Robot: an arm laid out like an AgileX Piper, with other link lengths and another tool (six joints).
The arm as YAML. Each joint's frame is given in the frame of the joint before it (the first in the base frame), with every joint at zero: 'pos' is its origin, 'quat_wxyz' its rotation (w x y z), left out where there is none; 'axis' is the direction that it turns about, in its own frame. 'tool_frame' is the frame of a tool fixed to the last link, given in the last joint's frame.
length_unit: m
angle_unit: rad
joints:
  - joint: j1
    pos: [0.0, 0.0, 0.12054]
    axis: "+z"
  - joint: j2
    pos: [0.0, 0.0, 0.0]
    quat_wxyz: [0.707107, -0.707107, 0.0, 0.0]
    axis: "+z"
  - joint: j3
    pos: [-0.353, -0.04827, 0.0]
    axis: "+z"
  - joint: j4
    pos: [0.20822, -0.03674, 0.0]
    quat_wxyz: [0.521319, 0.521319, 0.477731, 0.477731]
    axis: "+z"
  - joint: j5
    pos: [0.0, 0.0, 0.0]
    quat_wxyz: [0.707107, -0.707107, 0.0, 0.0]
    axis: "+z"
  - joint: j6
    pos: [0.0, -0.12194, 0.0]
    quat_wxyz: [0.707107, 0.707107, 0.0, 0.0]
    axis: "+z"
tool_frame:
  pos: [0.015, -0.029, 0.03]
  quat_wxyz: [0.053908, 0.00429, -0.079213, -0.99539]
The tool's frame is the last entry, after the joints.
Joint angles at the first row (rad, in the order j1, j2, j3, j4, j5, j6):
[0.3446 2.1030 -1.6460 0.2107 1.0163 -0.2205]
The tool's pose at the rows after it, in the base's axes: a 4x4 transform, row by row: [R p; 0 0 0 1], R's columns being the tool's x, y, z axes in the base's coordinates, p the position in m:
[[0.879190 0.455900 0.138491 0.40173], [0.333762 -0.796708 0.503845 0.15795], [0.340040 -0.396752 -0.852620 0.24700], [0 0 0 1]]
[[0.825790 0.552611 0.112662 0.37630], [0.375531 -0.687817 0.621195 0.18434], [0.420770 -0.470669 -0.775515 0.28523], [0 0 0 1]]
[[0.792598 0.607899 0.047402 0.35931], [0.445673 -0.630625 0.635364 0.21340], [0.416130 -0.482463 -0.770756 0.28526], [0 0 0 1]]
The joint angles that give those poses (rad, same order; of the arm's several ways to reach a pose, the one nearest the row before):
[0.3446 1.9681 -1.6460 0.3338 1.0195 -0.3058]
[0.3801 1.8846 -1.6477 0.4710 1.0555 -0.4002]
[0.4540 1.8848 -1.6477 0.4885 1.0691 -0.4165]

